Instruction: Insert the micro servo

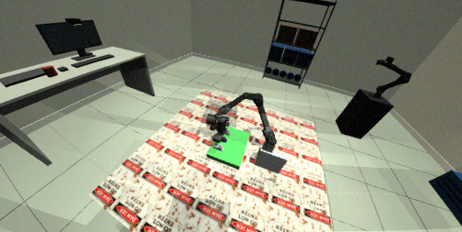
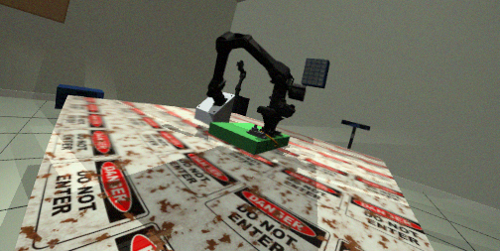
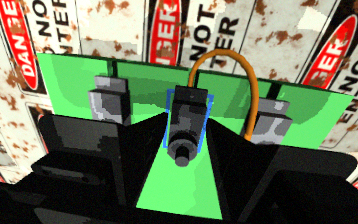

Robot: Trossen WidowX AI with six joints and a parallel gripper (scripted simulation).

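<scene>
Right now the green deck is 12 cm behind my gripper tip and 4 cm below it.
</scene>
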